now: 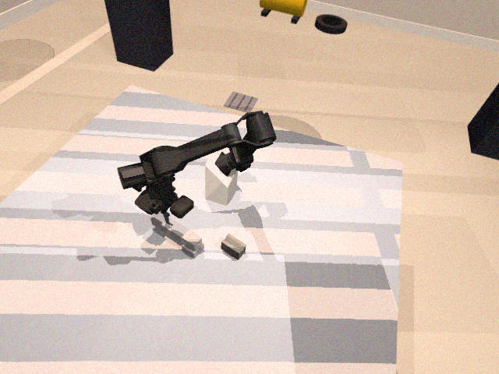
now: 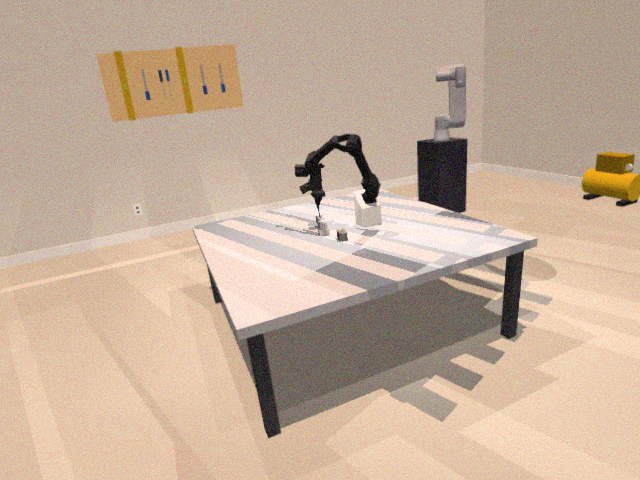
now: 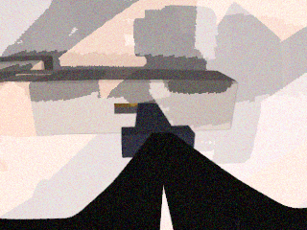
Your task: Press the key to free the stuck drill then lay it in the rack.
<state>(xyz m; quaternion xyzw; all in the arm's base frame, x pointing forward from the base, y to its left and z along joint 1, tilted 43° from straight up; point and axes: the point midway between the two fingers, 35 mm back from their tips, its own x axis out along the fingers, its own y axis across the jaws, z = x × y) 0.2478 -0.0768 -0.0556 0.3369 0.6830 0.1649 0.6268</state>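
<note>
The small blue key is 30 mm below my gripper tip. Also, from my gripper tip: pale grey fixture block: 40 mm to the left, 80 mm below; drill: 10 mm ahead, 60 mm to the left, 70 mm below; dark grey block: 20 mm behind, 220 mm to the left, 100 mm below.
</note>
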